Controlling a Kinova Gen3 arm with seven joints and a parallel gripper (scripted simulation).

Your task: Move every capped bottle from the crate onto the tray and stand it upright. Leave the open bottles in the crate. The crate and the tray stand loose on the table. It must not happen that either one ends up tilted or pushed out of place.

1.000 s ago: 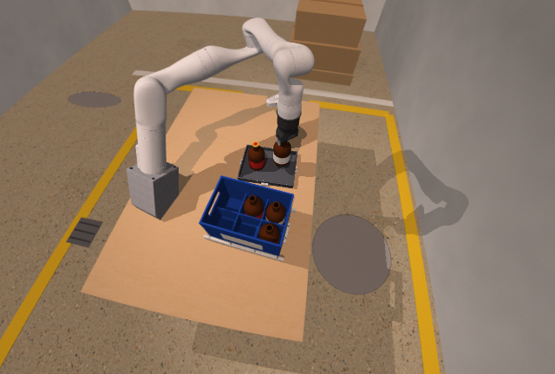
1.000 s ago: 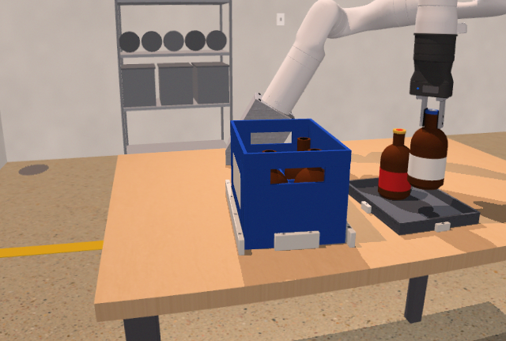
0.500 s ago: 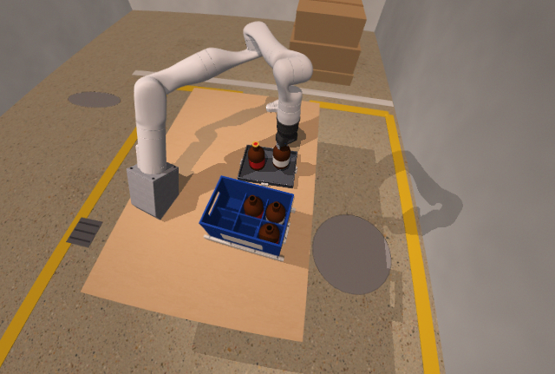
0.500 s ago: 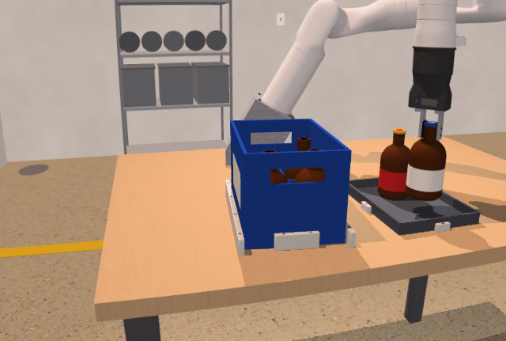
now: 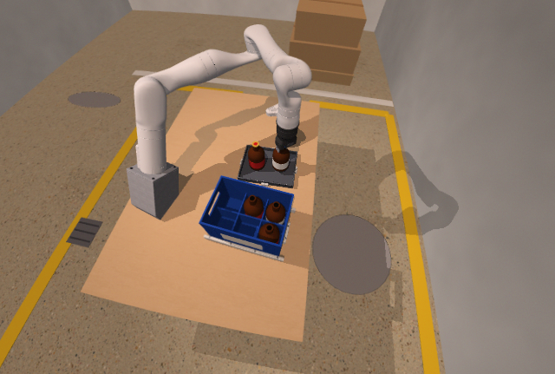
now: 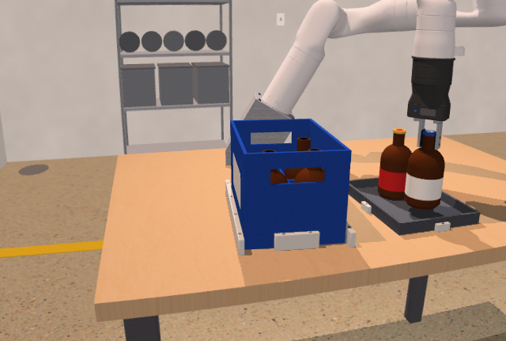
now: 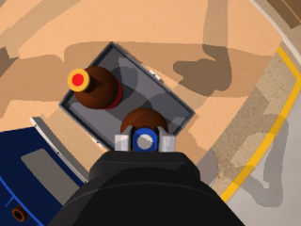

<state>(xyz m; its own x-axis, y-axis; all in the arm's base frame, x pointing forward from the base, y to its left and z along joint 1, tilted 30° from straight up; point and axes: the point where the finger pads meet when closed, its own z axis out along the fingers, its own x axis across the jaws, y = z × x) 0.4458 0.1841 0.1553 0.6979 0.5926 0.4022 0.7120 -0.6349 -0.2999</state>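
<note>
Now: the dark tray 150 mm below my hand, 50 mm behind it and 10 mm to the right of it. Round my hand: blue crate 290 mm to the right, 80 mm below, 40 mm behind.
</note>
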